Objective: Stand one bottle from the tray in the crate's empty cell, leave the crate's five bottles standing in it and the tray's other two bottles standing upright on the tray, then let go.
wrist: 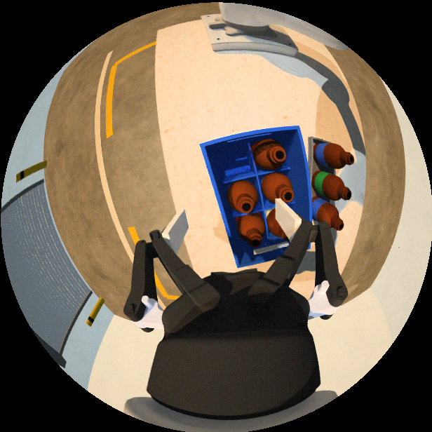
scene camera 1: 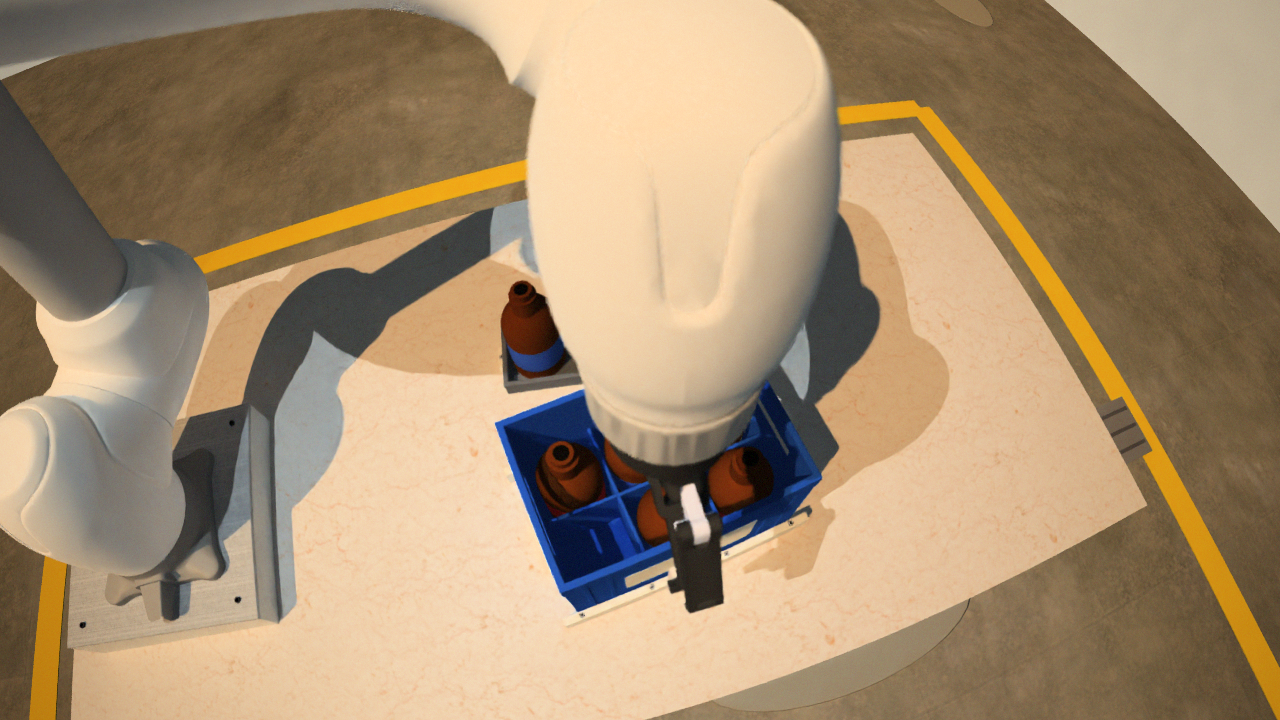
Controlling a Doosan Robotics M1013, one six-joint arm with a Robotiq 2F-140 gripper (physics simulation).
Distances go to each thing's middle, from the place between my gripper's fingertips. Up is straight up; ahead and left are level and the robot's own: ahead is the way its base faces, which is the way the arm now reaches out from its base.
Right now my hand is 22 cm above the pale strip [scene camera 1: 640, 593], 3 cm to the left of it and 3 cm short of it. The rest, counted from my hand: green-banded bottle [wrist: 331, 186]: 30 cm to the left, 15 cm below, 4 cm ahead.
